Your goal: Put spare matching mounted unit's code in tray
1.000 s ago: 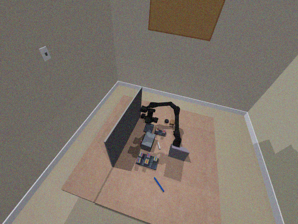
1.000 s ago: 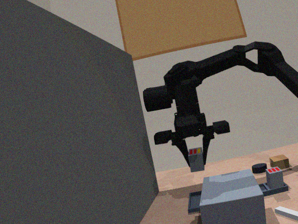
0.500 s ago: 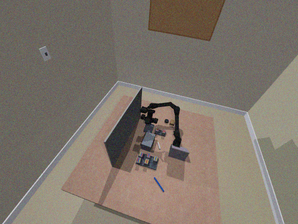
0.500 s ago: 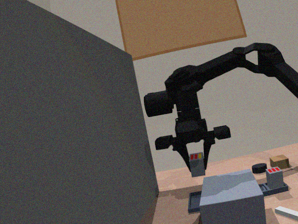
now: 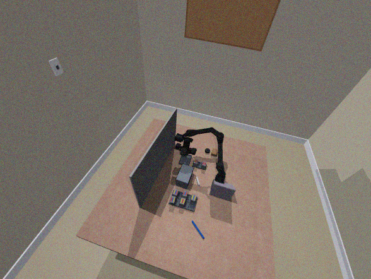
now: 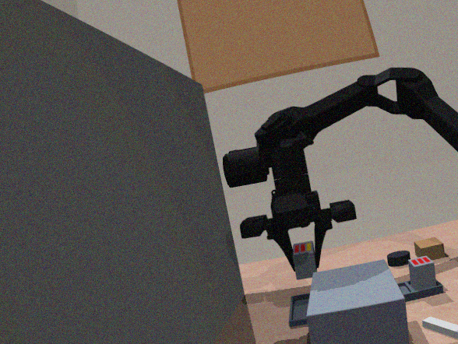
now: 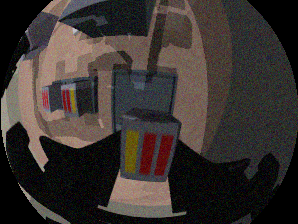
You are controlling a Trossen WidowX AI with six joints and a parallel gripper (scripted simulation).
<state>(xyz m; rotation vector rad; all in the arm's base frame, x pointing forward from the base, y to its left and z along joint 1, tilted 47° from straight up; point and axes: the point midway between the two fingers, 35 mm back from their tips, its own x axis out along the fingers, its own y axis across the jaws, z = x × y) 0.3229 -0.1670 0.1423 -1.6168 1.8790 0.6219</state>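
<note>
Now: the tray 7 cm below my gripper tip and 1 cm behind it. From my gripper tip the other things lie so: white bar: 20 cm to the left, 16 cm behind, 7 cm below; then unit: 22 cm to the left, 4 cm behind, 2 cm below; then grey spare: 3 cm above.
</note>
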